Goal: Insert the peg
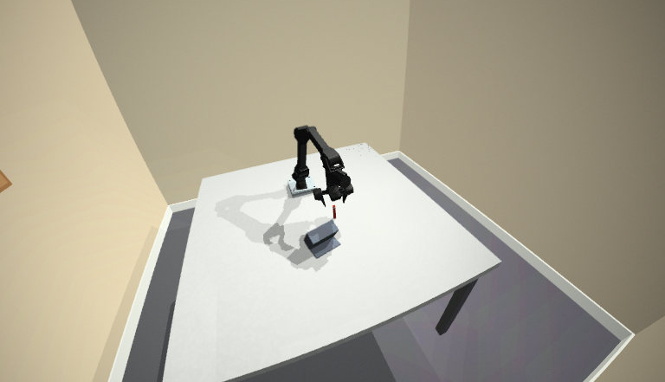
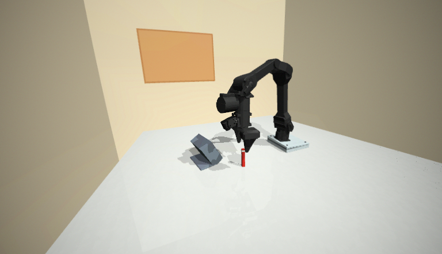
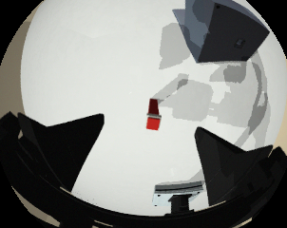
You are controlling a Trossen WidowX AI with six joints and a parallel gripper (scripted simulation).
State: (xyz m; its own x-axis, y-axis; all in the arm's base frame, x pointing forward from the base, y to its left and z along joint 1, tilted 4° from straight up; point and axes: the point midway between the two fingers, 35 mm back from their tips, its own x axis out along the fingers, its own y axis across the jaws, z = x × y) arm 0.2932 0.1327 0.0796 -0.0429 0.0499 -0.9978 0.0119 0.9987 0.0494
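Now: gripper tip 30 mm above the red peg. Also, from my gripper tip: grey sloped panel: 140 mm ahead, 100 mm to the right, 40 mm below.
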